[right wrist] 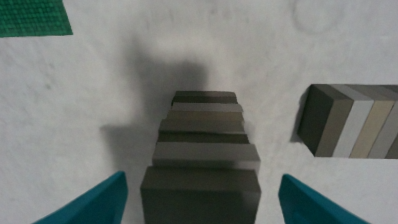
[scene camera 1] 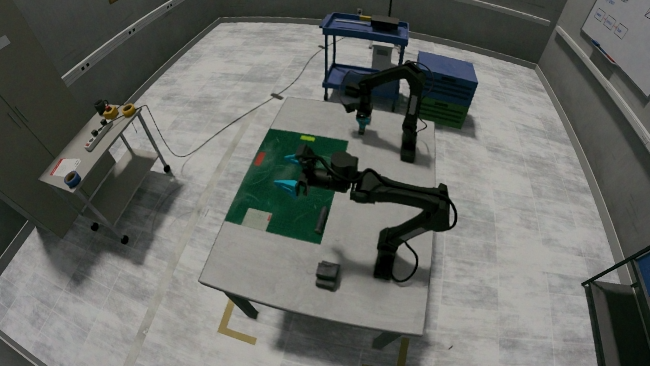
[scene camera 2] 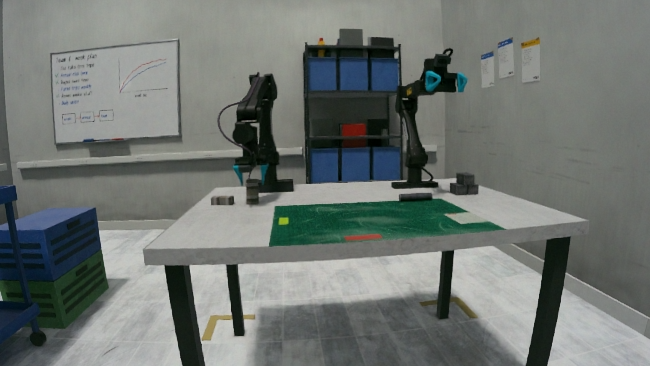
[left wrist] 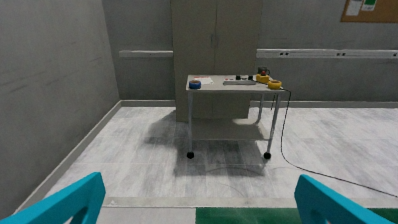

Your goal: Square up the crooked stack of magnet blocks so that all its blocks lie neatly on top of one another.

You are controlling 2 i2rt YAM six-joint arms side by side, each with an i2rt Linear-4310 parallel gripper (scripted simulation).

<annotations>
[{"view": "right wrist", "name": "my right gripper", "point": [203, 182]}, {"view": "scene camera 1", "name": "green mat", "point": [259, 204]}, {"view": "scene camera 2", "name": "my left gripper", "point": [453, 79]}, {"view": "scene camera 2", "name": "green mat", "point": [312, 224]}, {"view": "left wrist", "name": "my left gripper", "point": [199, 182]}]
</annotations>
